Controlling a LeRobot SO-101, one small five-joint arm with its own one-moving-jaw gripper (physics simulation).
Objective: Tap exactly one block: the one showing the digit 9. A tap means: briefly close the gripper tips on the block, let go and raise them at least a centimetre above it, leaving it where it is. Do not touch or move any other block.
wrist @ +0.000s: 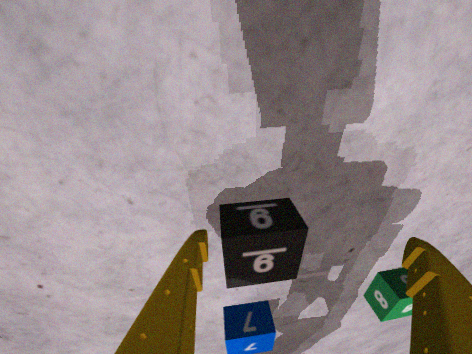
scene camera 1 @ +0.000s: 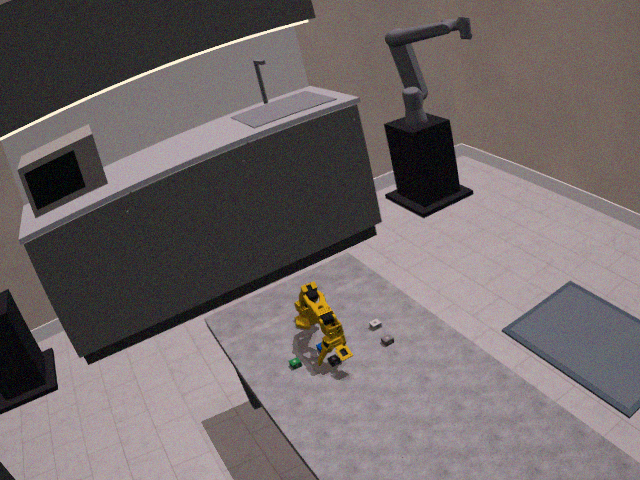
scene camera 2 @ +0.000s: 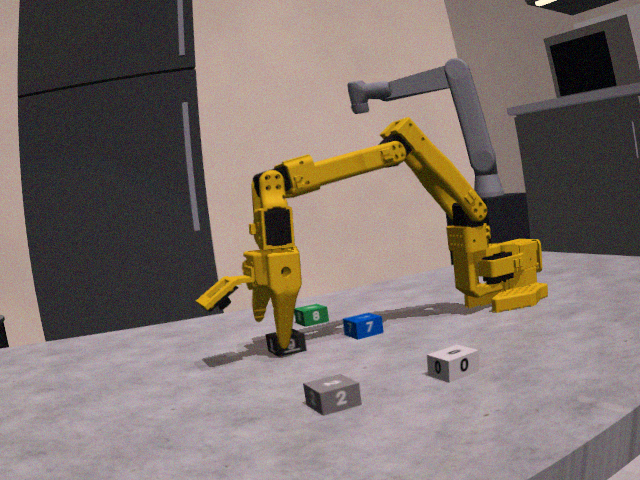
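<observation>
The black block (scene camera 1: pixel 334 360) (scene camera 2: pixel 298 343) (wrist: pixel 265 240) rests flat on the table. In the wrist view its underlined digit appears upside down, with the bar above it, so it reads 9; in scene camera 2 a jaw partly covers the digit. My gripper (scene camera 1: pixel 328 358) (scene camera 2: pixel 270 333) (wrist: pixel 307 236) is open and empty, pointing down at the black block. In scene camera 2 the near jaw's tip hangs low in front of the block's face. In the wrist view the block shows between the two jaws, nearer the left one, with gaps on both sides.
A blue block 7 (scene camera 1: pixel 320 346) (scene camera 2: pixel 362 326) (wrist: pixel 249 322) lies towards the arm's base. A green block 8 (scene camera 1: pixel 294 363) (scene camera 2: pixel 311 315) (wrist: pixel 382 297) shows beside the right jaw in the wrist view. A white block 0 (scene camera 1: pixel 375 324) (scene camera 2: pixel 452 363) and a grey block 2 (scene camera 1: pixel 387 339) (scene camera 2: pixel 332 396) lie farther off.
</observation>
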